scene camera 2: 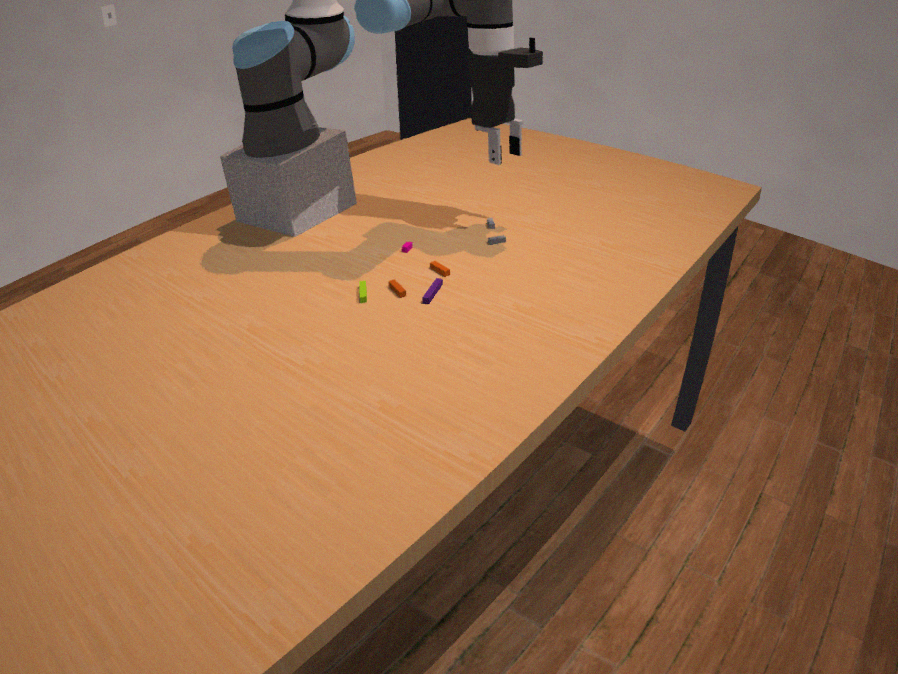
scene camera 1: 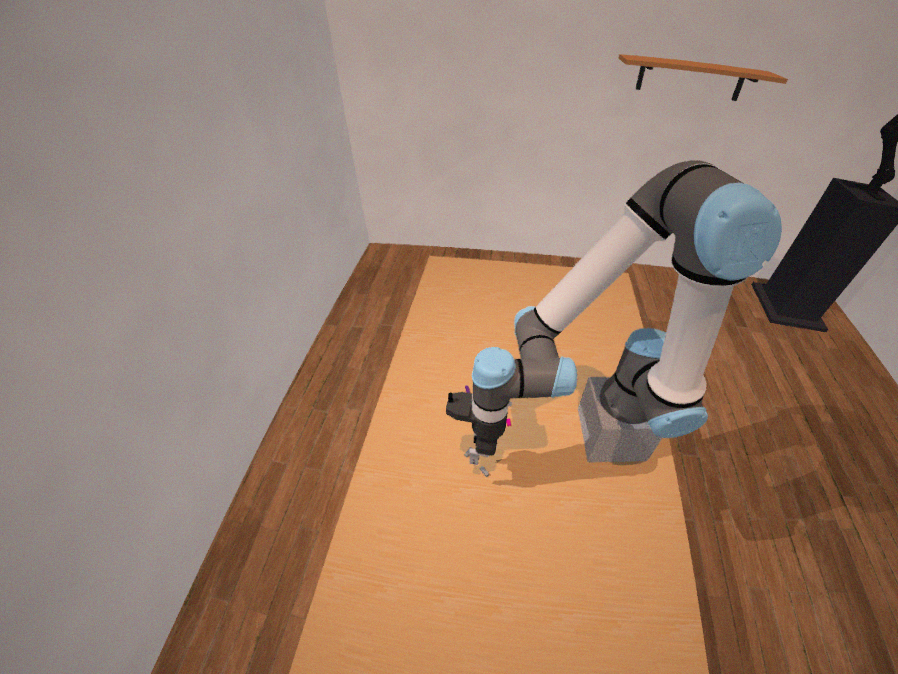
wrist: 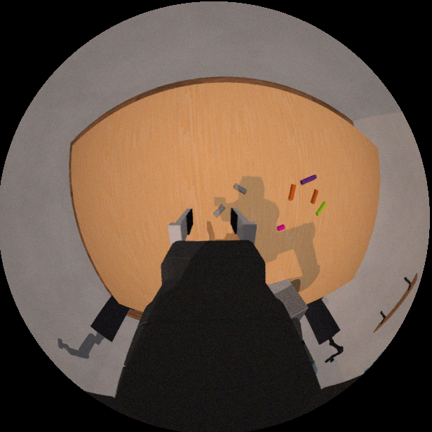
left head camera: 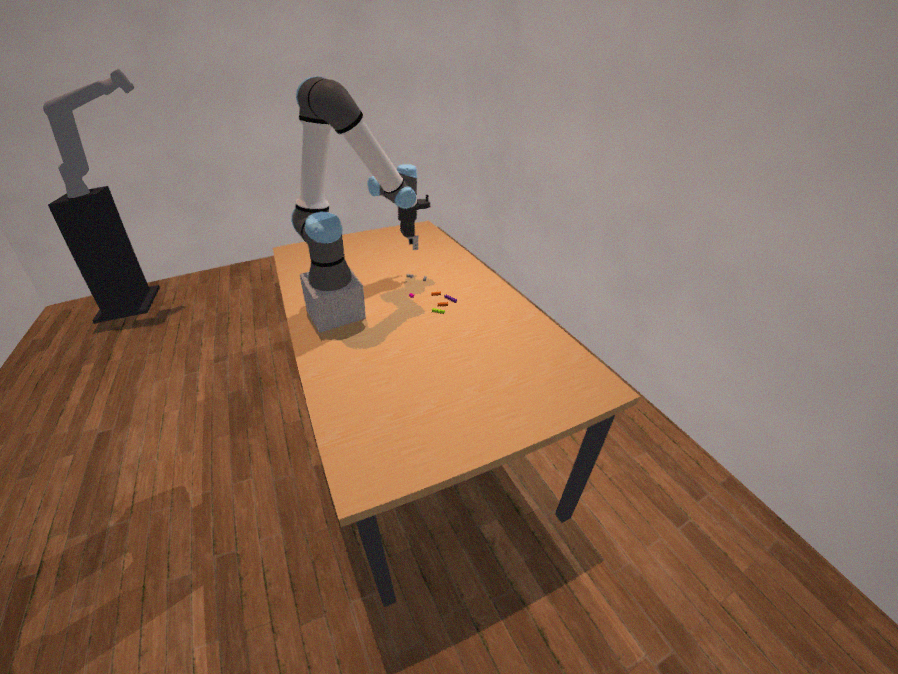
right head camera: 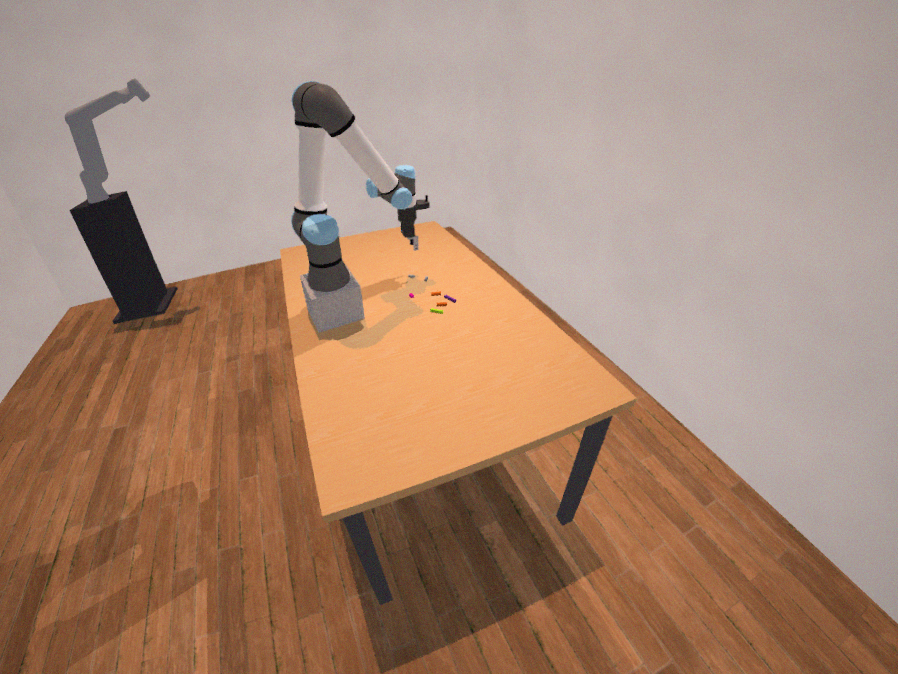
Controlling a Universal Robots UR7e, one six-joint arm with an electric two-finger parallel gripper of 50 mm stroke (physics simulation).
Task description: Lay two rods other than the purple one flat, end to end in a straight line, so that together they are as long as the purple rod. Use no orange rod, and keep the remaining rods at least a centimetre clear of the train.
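Pixels of known places: gripper, fingertip midpoint: (scene camera 2: 505, 158) (scene camera 1: 476, 452) (left head camera: 413, 246) (right head camera: 414, 247); arm's base, link origin: (scene camera 2: 281, 142) (scene camera 1: 627, 401) (left head camera: 330, 279) (right head camera: 329, 280).
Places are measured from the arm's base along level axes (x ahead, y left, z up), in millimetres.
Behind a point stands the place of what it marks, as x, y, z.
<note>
The purple rod (scene camera 2: 433, 290) {454, -41, -146} (wrist: 308, 179) (left head camera: 450, 298) {446, -39, -149} lies flat on the table. Two orange rods (scene camera 2: 439, 268) {411, 15, -147} (wrist: 314, 196) lie near it, apart from each other. A lime green rod (scene camera 2: 362, 291) {377, -113, -145} (wrist: 321, 208) (left head camera: 438, 311) {369, -113, -149} lies beyond the orange rods from the purple one. A short magenta rod (scene camera 2: 406, 246) {314, 33, -145} (wrist: 281, 227) lies nearer the robot base. Two grey rods (scene camera 2: 496, 240) {408, 156, -149} (wrist: 240, 188) lie apart, at an angle to each other. My gripper (scene camera 2: 505, 148) {374, 220, -22} (wrist: 211, 215) is open and empty, high above the table near the grey rods; one grey rod shows between its fingertips in the wrist view.
The wooden table (scene camera 2: 290, 435) {550, -363, -155} (left head camera: 464, 406) {274, -595, -156} carries the rods. The arm's grey base block (scene camera 2: 290, 188) {102, -52, -59} (left head camera: 333, 301) {-6, -90, -41} stands on the table beside the rods. The arm's shadow falls over the grey rods' area. A black pedestal (left head camera: 101, 253) with another arm stands on the floor.
</note>
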